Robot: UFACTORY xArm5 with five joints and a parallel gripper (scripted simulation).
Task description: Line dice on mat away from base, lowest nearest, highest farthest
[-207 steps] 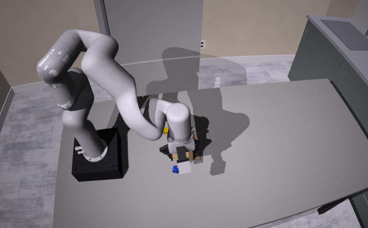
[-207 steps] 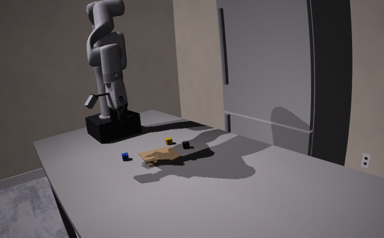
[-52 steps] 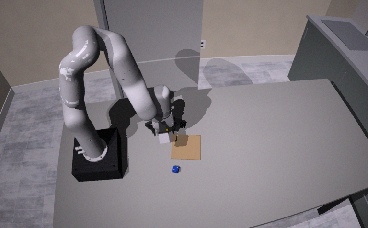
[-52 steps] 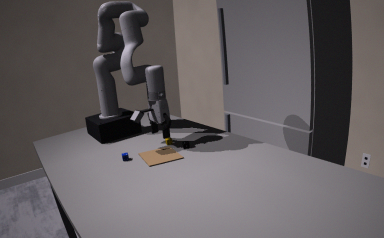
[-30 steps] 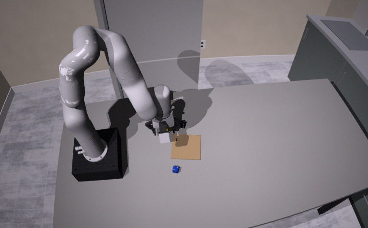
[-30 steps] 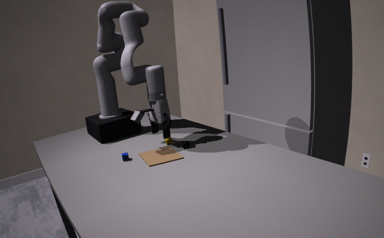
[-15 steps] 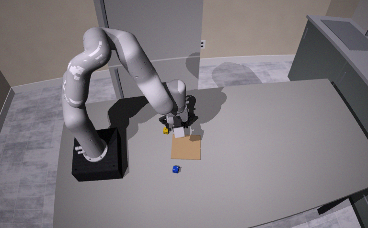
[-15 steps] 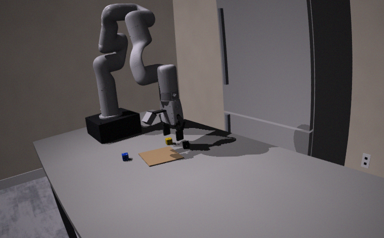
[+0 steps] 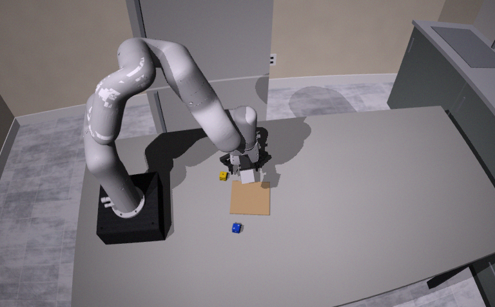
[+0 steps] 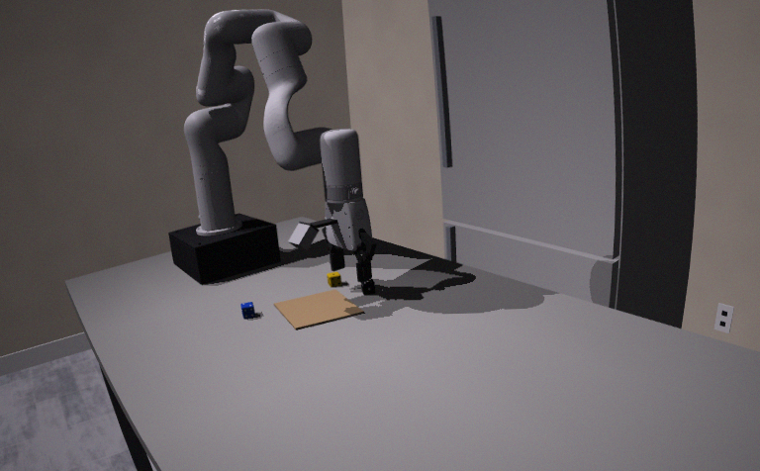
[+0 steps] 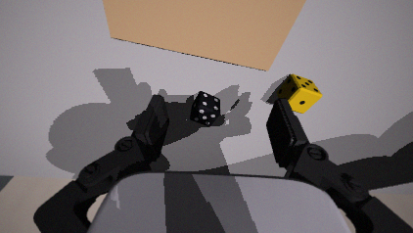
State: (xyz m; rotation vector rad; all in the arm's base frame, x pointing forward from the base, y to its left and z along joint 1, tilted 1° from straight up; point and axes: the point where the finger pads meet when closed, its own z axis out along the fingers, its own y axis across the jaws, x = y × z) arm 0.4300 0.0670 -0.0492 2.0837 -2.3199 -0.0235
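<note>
Now: the black die 40 mm below my hand, 30 mm to the left of it and 20 mm ahead of it. Also, from my hand: blue die: 210 mm to the right, 80 mm behind, 40 mm below; then mat: 100 mm to the right, 50 mm below; then yellow die: 80 mm behind, 40 mm below, 20 mm to the left.
</note>
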